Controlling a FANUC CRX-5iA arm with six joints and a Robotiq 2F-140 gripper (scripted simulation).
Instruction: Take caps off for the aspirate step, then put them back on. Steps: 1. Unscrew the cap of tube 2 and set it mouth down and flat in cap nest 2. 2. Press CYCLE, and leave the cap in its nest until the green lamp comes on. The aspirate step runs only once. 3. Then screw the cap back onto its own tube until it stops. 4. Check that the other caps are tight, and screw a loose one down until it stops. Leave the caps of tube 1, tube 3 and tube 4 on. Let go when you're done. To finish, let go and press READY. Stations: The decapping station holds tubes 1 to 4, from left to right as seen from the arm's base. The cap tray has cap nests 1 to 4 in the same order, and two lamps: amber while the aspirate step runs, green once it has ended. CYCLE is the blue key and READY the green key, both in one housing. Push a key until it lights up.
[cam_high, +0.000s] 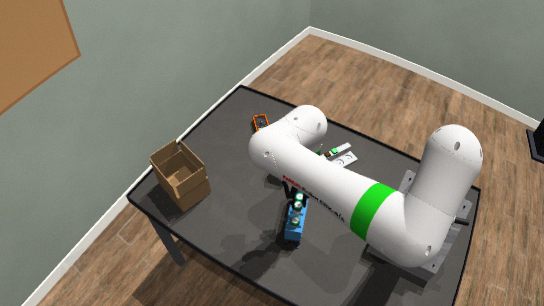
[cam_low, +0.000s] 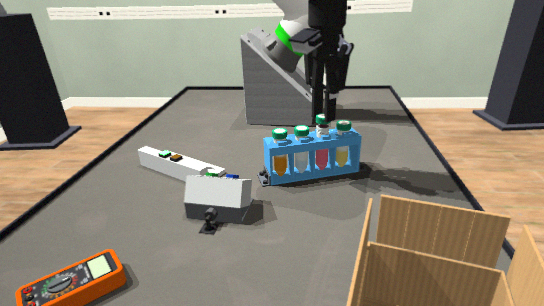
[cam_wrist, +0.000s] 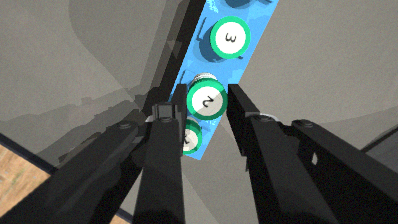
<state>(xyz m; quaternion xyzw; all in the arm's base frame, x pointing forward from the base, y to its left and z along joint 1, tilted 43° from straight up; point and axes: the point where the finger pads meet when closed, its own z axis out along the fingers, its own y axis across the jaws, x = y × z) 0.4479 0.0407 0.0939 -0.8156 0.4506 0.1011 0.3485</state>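
Now: hand 6 cm above the cap 3, 5 cm to the left of it and 1 cm short of it. From my hand the other things lie so: cap 2: 3 cm below; then cap 1: 6 cm below, 5 cm to the left, 1 cm behind; then cap 4: 10 cm to the right, 6 cm below, 2 cm ahead.
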